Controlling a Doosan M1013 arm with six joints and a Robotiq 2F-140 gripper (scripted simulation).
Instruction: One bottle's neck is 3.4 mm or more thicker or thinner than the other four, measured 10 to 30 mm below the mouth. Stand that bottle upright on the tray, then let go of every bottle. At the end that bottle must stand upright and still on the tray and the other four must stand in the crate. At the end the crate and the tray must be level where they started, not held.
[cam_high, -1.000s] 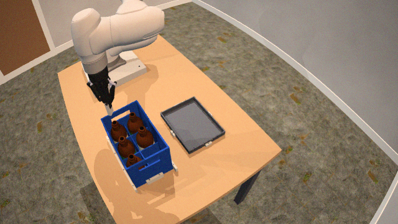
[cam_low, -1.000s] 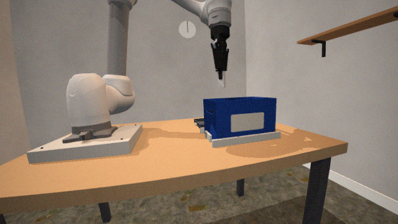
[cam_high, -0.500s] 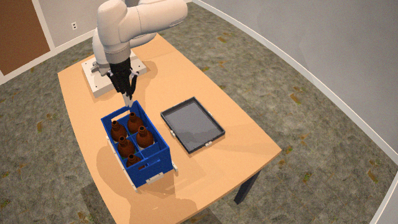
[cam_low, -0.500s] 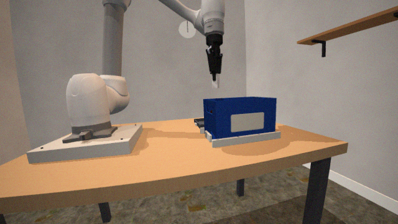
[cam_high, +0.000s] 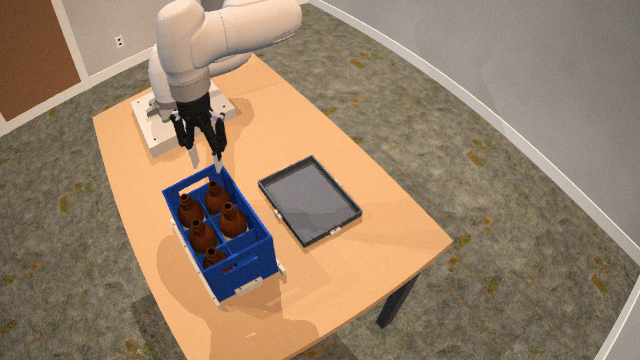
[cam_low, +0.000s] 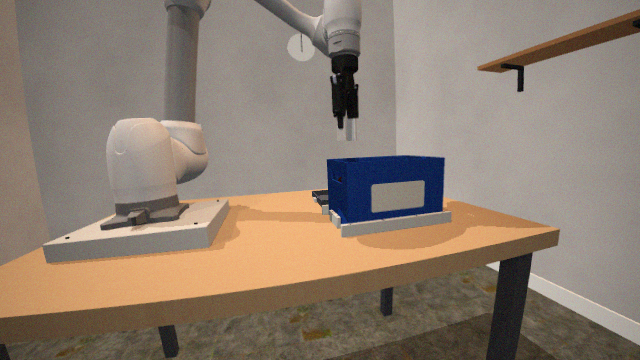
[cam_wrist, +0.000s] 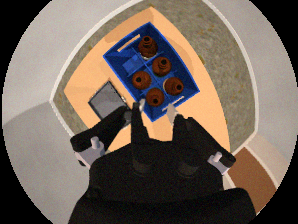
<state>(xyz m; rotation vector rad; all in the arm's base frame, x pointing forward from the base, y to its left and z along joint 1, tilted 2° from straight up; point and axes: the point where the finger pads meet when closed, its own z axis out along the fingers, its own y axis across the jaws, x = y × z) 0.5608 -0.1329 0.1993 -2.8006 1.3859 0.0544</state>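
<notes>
My hand is 80 mm short of the blue crate, 50 mm to the left of it and 170 mm above it. From my hand the other things lie so: bottle: 70 mm ahead, 100 mm to the right, 170 mm below; then dark tray: 110 mm ahead, 230 mm to the left, 250 mm below.
</notes>
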